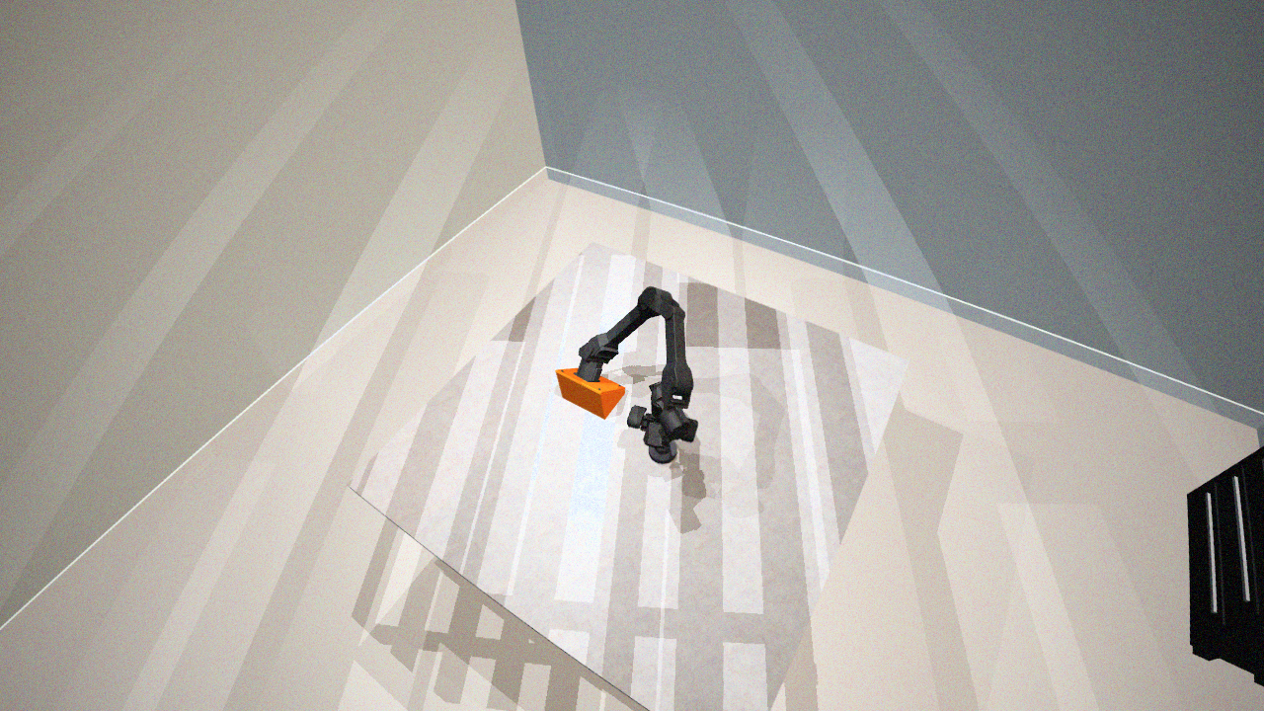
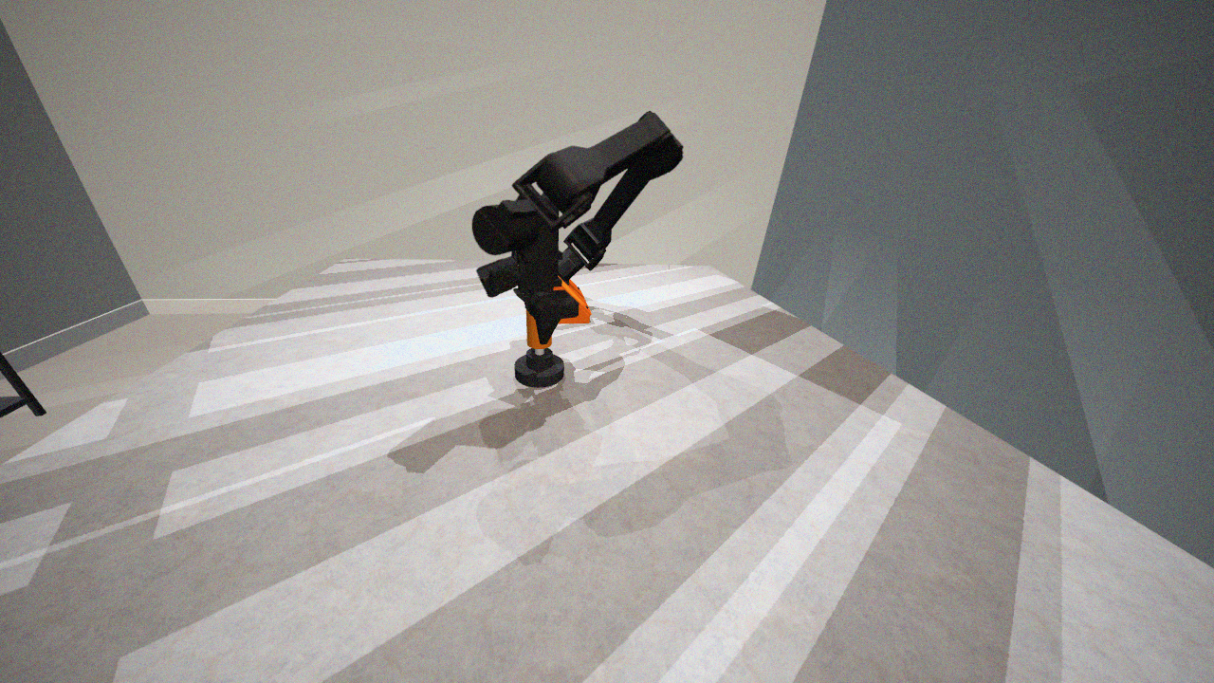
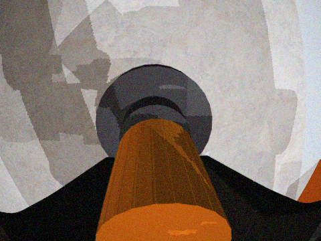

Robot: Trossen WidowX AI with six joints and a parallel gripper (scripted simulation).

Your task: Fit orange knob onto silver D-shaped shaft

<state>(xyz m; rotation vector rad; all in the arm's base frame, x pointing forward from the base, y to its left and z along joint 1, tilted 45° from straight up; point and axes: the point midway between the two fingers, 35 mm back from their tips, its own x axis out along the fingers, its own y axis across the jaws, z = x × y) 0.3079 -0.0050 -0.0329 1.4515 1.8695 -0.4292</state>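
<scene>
The orange knob lies 3 cm above my gripper tip. From my gripper tip the other things lie so: round dark pedestal: 4 cm below.
</scene>
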